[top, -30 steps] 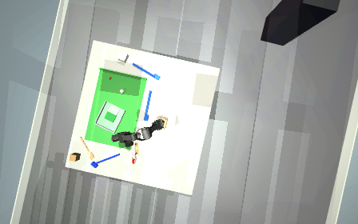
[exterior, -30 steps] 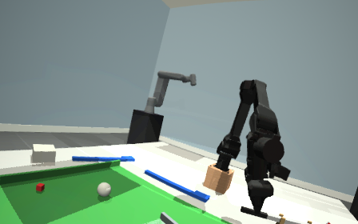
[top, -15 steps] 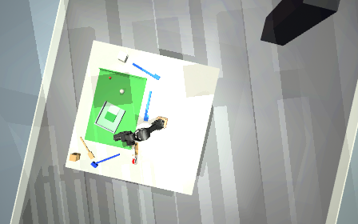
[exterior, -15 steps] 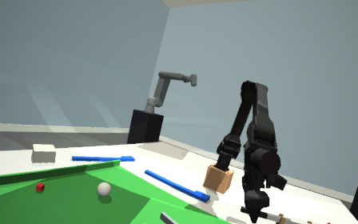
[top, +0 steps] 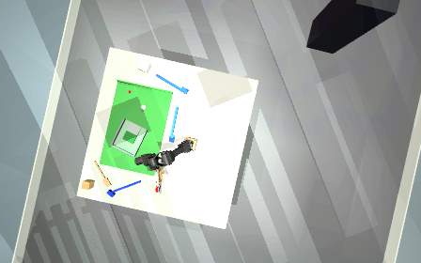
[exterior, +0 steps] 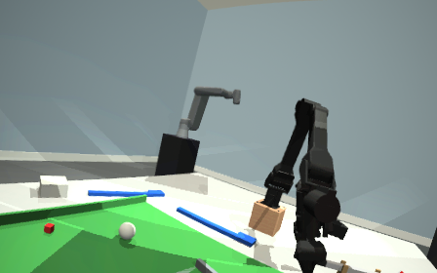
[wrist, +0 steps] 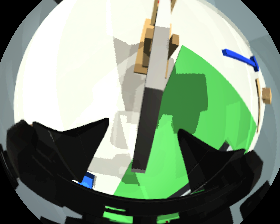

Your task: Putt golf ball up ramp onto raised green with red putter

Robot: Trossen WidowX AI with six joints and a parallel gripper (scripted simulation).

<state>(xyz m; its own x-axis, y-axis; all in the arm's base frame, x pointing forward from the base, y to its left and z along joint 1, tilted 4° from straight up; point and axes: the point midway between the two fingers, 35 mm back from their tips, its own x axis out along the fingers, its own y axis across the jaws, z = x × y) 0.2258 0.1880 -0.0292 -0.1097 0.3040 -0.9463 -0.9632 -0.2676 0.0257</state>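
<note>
Right now the red putter is 40 mm behind my gripper tip, 110 mm to the left of it and 20 mm above it. From my gripper tip the other things lie so: small red cube (380 mm ahead, 500 mm to the right, 20 mm below); wooden cube (520 mm ahead, 340 mm to the left); white golf ball (230 mm ahead, 400 mm to the right, 10 mm below).
</note>
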